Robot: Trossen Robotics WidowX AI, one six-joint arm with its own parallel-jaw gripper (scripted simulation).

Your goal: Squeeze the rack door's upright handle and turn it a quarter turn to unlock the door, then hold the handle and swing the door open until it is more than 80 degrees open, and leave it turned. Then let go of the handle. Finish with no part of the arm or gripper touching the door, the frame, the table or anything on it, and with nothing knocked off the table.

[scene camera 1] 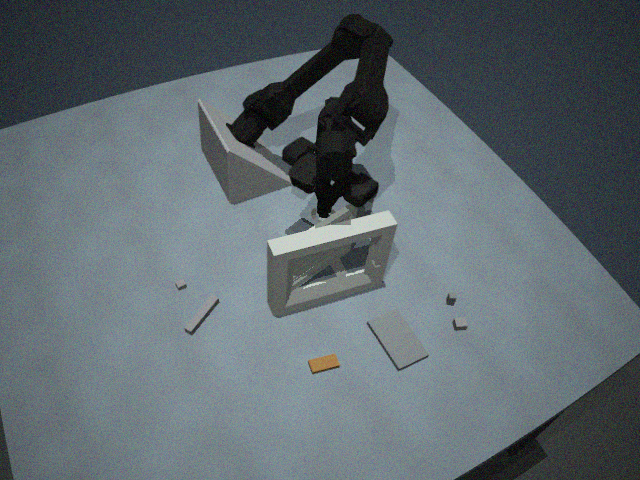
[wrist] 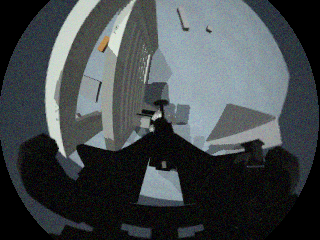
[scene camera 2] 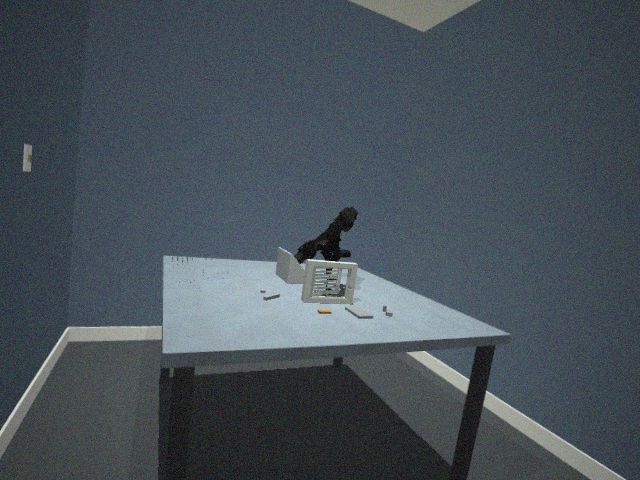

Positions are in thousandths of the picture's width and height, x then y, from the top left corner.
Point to a flat grey plate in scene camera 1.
At 623,709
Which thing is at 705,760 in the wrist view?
My gripper.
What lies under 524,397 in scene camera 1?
My gripper.
